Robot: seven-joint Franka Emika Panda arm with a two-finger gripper.
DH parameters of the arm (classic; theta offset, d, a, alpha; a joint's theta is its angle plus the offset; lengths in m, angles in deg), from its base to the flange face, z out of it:
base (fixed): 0 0 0 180
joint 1: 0 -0.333 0 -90
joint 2: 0 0 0 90
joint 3: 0 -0.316 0.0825 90
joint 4: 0 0 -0.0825 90
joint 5: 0 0.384 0 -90
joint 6: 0 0 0.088 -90
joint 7: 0 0.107 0 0
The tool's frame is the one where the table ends.
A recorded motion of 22 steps. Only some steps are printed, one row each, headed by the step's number.
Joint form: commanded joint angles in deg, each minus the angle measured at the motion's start. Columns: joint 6, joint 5, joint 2, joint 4, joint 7, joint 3, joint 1.
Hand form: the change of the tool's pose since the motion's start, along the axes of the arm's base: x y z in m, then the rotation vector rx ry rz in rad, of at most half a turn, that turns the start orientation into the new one. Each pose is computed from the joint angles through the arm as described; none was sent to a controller.
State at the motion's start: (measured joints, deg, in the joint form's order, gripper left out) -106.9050 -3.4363 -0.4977 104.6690 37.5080 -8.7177 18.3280
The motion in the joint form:
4: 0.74 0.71 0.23 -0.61 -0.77 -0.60 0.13
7: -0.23 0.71 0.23 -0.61 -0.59 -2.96 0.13
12: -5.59 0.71 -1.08 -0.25 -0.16 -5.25 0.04
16: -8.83 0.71 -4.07 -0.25 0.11 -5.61 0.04
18: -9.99 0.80 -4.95 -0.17 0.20 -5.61 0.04
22: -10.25 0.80 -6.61 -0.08 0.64 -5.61 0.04
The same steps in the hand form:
4: 0.0001 0.0057 0.0062 0.0105 -0.0028 0.0178
7: 0.0053 0.0287 0.0078 0.0086 -0.0196 0.0567
12: 0.0205 0.0506 0.0009 0.0081 -0.0852 0.0950
16: 0.0351 0.0512 -0.0233 0.0218 -0.0930 0.0978
18: 0.0392 0.0504 -0.0309 0.0270 -0.0977 0.0960
22: 0.0436 0.0491 -0.0482 0.0376 -0.0739 0.0877

